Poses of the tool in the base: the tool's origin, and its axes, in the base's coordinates. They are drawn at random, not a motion.
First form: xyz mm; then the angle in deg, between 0 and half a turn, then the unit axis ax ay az.
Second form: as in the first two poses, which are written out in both.
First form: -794, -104, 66, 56.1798, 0.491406, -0.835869, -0.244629
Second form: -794, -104, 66, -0.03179, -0.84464, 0.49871
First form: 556, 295, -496, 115.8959, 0.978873, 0.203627, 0.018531
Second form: 556, 295, -496, -0.27944, 0.21080, 2.03322
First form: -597, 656, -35, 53.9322, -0.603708, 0.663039, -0.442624
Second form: -597, 656, -35, -0.25579, 0.70213, -0.50189
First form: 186, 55, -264, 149.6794, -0.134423, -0.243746, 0.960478
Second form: 186, 55, -264, 2.66924, -0.37214, 0.40651
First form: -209, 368, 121, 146.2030, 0.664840, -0.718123, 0.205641
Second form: -209, 368, 121, 1.59273, -0.14968, 2.43735
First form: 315, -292, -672, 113.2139, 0.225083, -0.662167, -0.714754
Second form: 315, -292, -672, -2.19509, -0.98424, -0.95860
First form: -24, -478, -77, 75.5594, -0.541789, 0.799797, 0.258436
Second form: -24, -478, -77, 0.88630, 0.73344, -1.15581
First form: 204, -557, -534, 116.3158, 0.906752, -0.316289, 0.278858
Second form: 204, -557, -534, 0.72898, 0.08153, 1.90942
